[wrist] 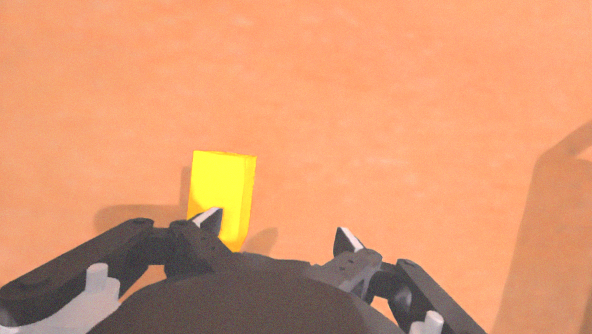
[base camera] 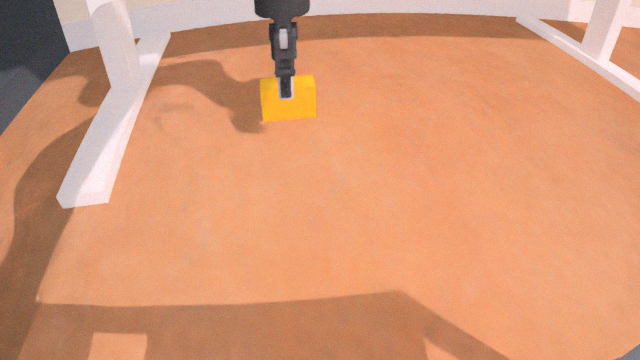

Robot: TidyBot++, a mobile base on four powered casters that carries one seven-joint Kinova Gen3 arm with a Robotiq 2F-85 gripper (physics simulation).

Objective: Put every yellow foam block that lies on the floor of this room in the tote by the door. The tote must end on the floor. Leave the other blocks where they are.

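Note:
A yellow foam block lies on the floor in the upper middle of the base camera view. My gripper is open with nothing between its fingers. In the base camera view a fingertip shows in front of the block. In the wrist view the block is off to the left, and the left fingertip overlaps its lower part. The right fingertip is well apart from it. Part of the block's near end is hidden behind the gripper body. The tote does not show in either view.
A white leg with a long foot stands on the floor at the left of the base camera view. Another white leg and foot stand at the upper right. A white baseboard runs along the wall at the back. Shadows cross the floor.

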